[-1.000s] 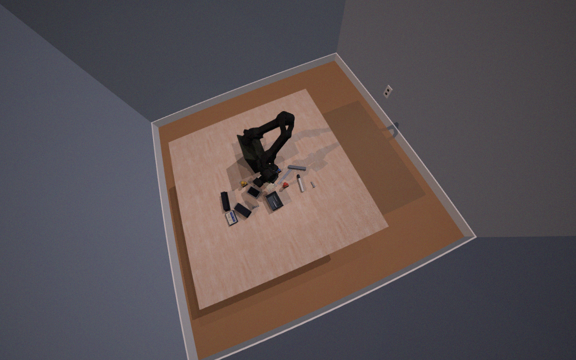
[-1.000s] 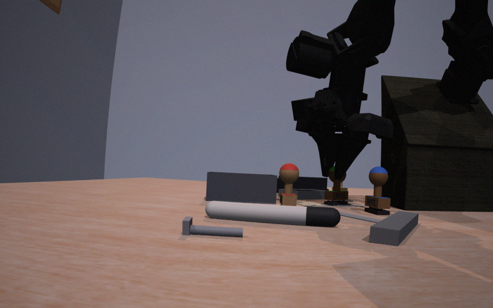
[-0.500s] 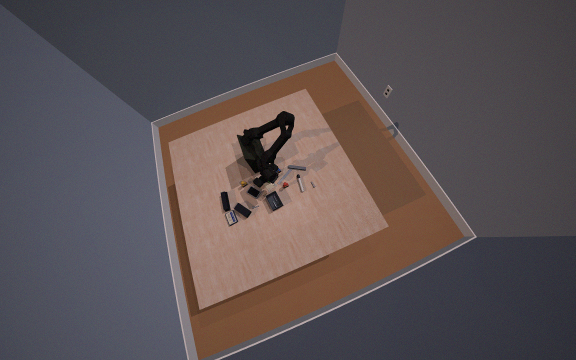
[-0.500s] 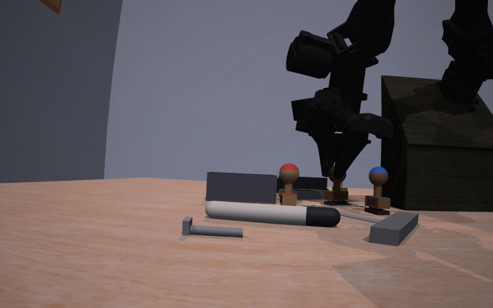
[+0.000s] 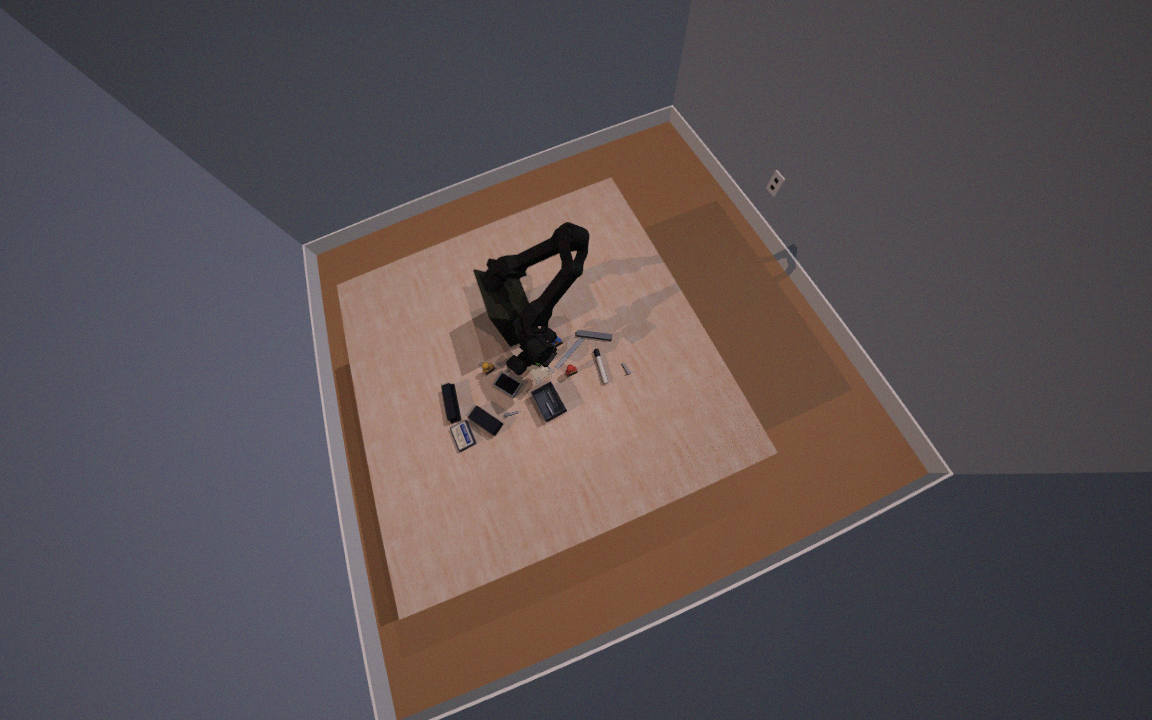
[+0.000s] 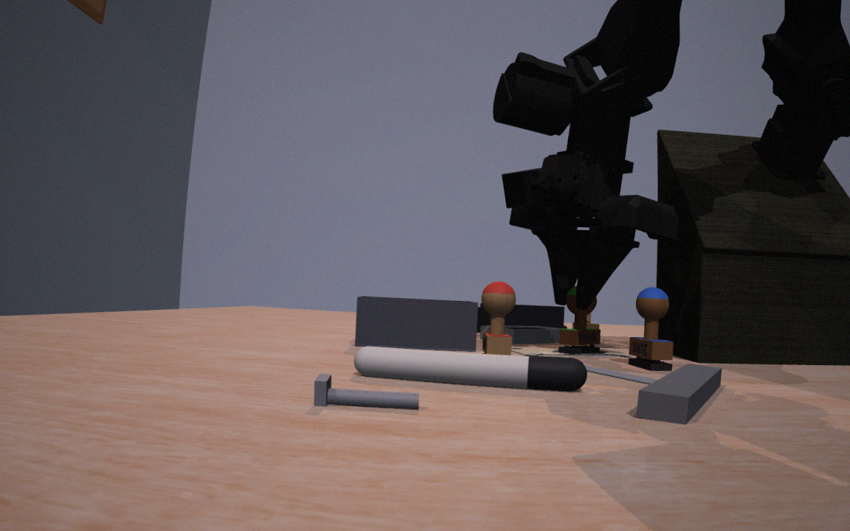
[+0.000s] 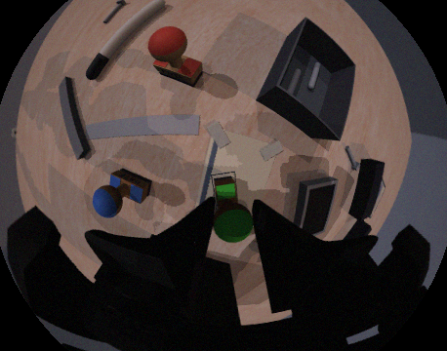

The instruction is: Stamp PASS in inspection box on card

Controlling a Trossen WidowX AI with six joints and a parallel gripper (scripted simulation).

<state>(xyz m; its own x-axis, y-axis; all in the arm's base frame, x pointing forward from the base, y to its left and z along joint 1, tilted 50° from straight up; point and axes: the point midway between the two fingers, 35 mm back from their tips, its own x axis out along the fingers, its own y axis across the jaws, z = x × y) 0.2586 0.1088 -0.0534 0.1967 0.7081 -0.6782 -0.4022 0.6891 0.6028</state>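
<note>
The green-topped pass stamp is 1 cm behind my gripper tip and 2 cm below it. The rest, counted from my gripper tip: blue-topped date stamp: 5 cm behind, 9 cm to the left, 2 cm below; then red-topped stamp: 8 cm ahead, 10 cm to the left, 3 cm below; then pale card: 1 cm to the right, 5 cm below.
</note>
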